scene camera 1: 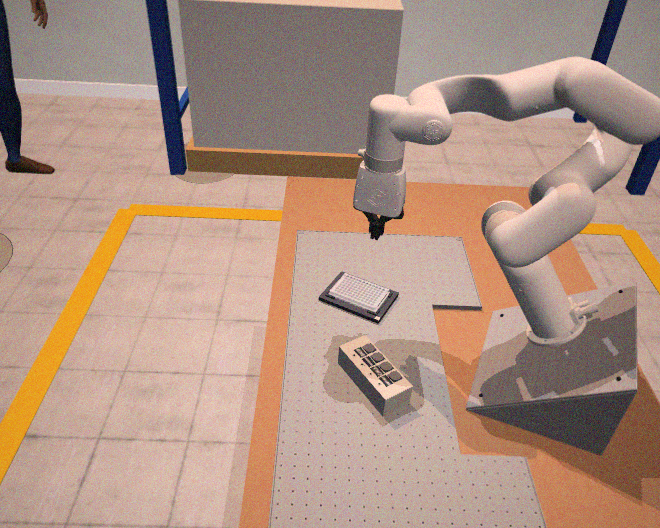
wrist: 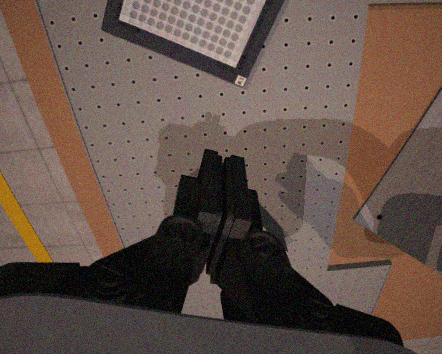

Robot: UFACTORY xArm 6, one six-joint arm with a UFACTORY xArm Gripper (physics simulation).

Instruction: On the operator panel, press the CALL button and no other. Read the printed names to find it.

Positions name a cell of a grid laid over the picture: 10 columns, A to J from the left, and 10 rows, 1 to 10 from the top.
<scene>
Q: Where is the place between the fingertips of my gripper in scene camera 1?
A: At F5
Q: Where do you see an operator panel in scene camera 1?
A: F8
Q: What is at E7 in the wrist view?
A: My gripper.
</scene>
